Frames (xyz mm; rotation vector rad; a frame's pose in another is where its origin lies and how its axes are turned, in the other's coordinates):
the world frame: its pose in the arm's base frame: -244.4 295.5 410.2 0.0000 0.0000 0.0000
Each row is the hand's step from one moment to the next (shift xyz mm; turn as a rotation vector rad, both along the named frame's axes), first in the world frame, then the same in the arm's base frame.
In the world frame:
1: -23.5 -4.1 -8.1 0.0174 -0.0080 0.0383
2: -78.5 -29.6 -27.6 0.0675 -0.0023 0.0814
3: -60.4 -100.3 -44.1 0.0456 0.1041 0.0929
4: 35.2 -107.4 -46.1 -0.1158 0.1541 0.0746
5: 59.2 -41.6 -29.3 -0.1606 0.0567 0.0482
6: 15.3 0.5 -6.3 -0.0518 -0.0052 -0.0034
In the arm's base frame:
1: -23.5 -4.1 -8.1 0.0174 -0.0080 0.0383
2: -78.5 -29.6 -27.6 0.0675 -0.0023 0.0814
3: -60.4 -100.3 -44.1 0.0456 0.1041 0.0929
4: 35.2 -107.4 -46.1 -0.1158 0.1541 0.0746
5: 59.2 -41.6 -29.3 -0.1606 0.0567 0.0482
6: 15.3 0.5 -6.3 -0.0518 -0.0052 -0.0034

